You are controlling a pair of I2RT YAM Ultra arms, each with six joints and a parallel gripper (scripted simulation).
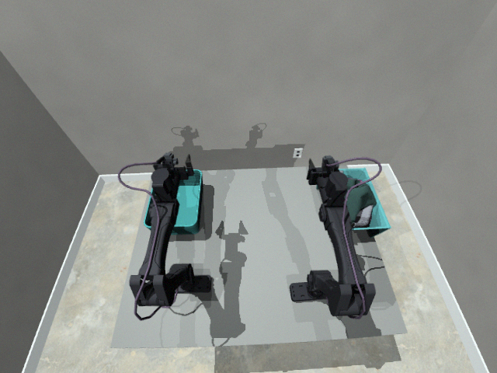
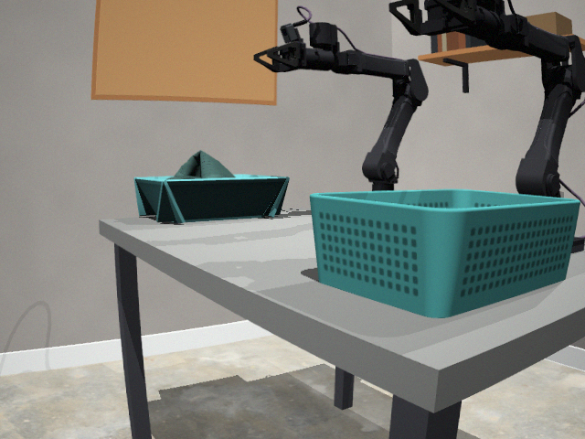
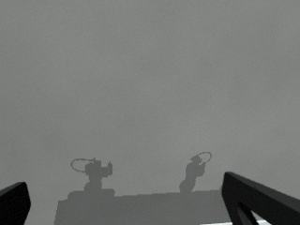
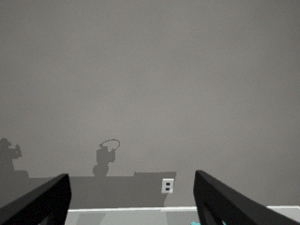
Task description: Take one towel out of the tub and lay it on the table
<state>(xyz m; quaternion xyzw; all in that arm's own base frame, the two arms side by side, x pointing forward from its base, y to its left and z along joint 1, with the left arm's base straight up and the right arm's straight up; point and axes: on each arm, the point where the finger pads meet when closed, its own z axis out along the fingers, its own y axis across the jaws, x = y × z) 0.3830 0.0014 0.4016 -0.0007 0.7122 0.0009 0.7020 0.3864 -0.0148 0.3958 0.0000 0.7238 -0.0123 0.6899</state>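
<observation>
Now: the teal tub 36 cm below my right hand, 25 cm to the right of it and 5 cm ahead of it.
</observation>
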